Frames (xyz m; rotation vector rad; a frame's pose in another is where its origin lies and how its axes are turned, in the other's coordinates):
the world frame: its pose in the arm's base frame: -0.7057 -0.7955 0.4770 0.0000 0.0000 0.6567
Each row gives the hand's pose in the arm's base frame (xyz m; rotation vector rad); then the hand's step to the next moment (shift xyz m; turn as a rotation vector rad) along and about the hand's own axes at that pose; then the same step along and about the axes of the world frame.
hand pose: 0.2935 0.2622 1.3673 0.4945 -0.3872 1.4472
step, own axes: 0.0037 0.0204 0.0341 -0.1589 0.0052 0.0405
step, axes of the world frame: -0.0233 0.0000 0.0324 -0.1089 -0.1118 -0.0505
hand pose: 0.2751 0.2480 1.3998 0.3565 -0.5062 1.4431
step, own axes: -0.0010 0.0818 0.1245 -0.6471 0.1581 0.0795
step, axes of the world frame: -0.1106 0.0127 0.0990 -0.5075 -0.3315 -0.2873
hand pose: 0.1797 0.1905 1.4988 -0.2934 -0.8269 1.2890
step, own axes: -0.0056 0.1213 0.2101 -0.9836 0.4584 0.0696
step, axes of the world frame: -0.1971 0.1247 0.0668 -0.8232 -0.3685 -0.6074
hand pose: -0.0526 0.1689 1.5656 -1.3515 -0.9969 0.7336
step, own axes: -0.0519 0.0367 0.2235 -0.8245 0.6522 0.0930
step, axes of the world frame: -0.1388 0.1775 -0.0570 -0.6617 -0.2731 -0.7755
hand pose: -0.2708 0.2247 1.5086 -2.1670 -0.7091 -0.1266
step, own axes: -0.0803 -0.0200 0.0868 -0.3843 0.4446 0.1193
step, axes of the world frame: -0.0479 0.0861 -0.0684 -0.2662 -0.1761 -0.5077
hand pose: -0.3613 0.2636 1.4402 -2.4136 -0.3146 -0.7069
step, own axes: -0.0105 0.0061 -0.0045 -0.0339 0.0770 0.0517
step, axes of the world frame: -0.0115 -0.0014 -0.0057 -0.0019 -0.0385 -0.0909
